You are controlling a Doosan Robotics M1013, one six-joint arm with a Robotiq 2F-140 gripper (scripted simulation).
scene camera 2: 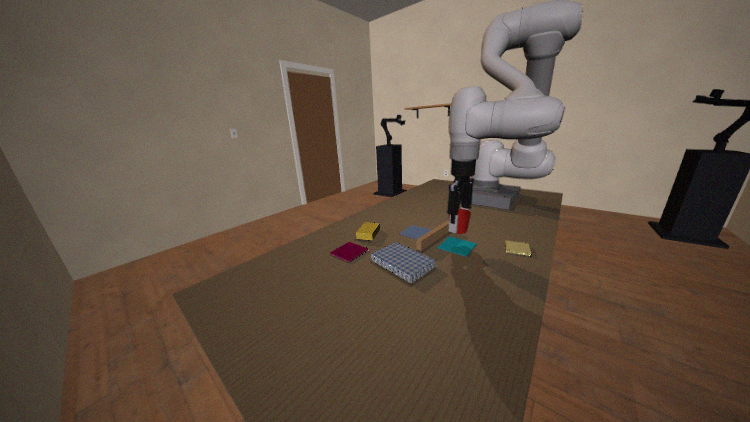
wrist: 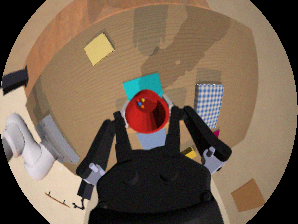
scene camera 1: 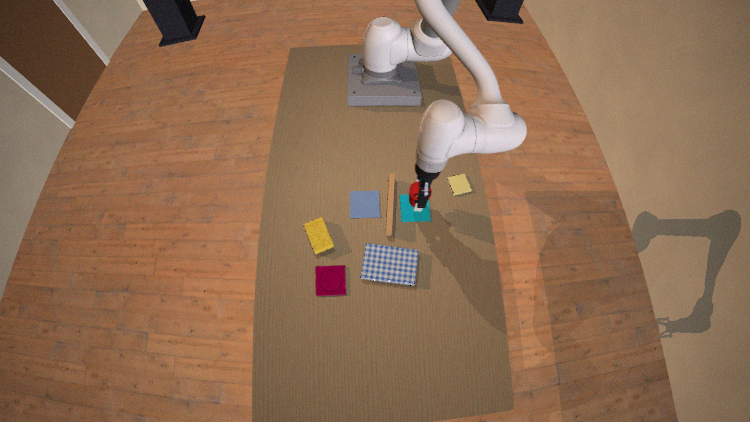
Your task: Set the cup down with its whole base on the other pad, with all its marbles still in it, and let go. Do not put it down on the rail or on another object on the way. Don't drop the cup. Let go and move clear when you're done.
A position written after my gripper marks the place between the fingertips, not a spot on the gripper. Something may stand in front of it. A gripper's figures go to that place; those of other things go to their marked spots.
Scene:
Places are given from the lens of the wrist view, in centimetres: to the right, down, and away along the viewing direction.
my gripper (wrist: 146, 103): 0, -2, 20
red cup (wrist: 154, 116): 1, 1, 19

